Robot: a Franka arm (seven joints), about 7 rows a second.
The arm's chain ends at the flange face. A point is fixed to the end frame.
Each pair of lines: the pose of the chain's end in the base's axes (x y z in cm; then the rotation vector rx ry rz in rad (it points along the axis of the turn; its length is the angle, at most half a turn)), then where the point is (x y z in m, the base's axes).
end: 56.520 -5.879 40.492 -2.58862 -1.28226 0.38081
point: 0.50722 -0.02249 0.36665
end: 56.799 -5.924 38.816 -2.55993 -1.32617 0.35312
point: 0.50940 -0.02395 0.34987
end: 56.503 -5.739 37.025 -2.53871 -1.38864 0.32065
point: 0.50599 -0.02413 0.33085
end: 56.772 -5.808 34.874 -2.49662 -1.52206 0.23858
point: 0.50863 -0.02913 0.30615
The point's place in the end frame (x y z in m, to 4 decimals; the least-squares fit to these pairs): 0.0002 -0.0525 0.0582
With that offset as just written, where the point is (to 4 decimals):
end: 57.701 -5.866 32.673 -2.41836 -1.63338 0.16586
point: 0.5173 -0.0328 0.2830
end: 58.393 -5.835 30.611 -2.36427 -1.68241 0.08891
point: 0.5247 -0.0328 0.2616
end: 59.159 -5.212 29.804 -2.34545 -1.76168 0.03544
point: 0.5336 -0.0292 0.2506
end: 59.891 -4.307 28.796 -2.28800 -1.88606 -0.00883
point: 0.5416 -0.0252 0.2376
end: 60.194 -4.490 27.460 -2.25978 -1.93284 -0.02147
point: 0.5447 -0.0291 0.2234
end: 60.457 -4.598 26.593 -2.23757 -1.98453 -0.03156
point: 0.5478 -0.0325 0.2136
